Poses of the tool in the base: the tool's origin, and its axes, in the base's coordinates. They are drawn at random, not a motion.
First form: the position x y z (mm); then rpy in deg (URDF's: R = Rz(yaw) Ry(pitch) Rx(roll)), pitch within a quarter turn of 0, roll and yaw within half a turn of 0.
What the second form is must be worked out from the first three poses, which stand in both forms.
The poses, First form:
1: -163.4 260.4 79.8 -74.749 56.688 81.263
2: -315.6 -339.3 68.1 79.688 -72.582 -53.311
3: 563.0 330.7 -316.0 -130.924 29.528 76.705
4: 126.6 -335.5 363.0 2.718 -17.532 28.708
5: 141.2 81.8 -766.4 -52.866 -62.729 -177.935
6: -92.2 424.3 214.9 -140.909 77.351 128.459
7: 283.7 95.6 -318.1 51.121 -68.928 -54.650
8: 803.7 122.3 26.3 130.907 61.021 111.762
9: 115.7 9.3 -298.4 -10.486 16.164 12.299
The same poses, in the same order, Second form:
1: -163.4 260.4 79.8 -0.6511 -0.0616 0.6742 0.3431
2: -315.6 -339.3 68.1 0.2577 -0.6378 0.0613 0.7232
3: 563.0 330.7 -316.0 -0.7555 -0.4628 0.4310 0.1711
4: 126.6 -335.5 363.0 0.0605 -0.1418 0.2484 0.9563
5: 141.2 81.8 -766.4 0.4728 -0.3716 0.7687 0.2179
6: -92.2 424.3 214.9 0.5081 0.5716 -0.4912 0.4168
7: 283.7 95.6 -318.1 0.0817 -0.6168 -0.1245 0.7729
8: 803.7 122.3 26.3 0.2650 0.7671 0.0373 0.5831
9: 115.7 9.3 -298.4 -0.1049 0.1295 0.1184 0.9789
